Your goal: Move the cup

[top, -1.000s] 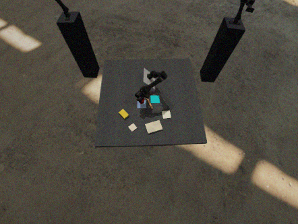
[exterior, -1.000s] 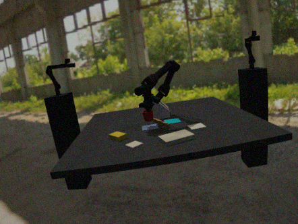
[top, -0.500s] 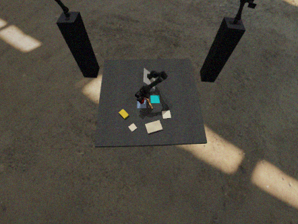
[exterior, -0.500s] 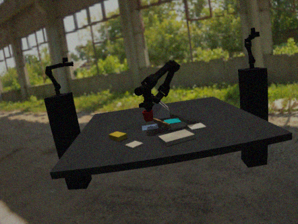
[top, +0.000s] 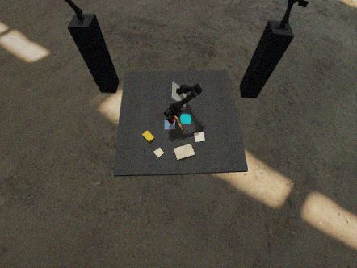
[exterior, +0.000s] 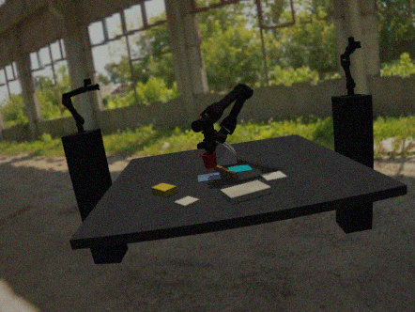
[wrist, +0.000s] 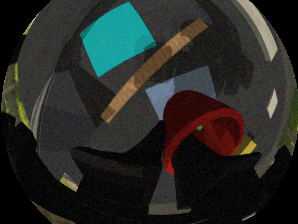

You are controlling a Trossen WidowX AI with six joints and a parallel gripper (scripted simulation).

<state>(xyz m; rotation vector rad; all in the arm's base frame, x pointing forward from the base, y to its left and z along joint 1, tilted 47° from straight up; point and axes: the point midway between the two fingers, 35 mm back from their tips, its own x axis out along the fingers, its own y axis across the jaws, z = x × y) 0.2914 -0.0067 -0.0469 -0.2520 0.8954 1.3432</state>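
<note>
Right now the cyan pad is 4 cm behind my gripper tip, 14 cm to the left of it and 10 cm below it. Round my gripper tip: red cup (3 cm ahead, 2 cm to the right); thin wooden stick (5 cm to the left, 9 cm below); pale blue-grey pad (4 cm ahead, 3 cm to the right, 10 cm below).
</note>
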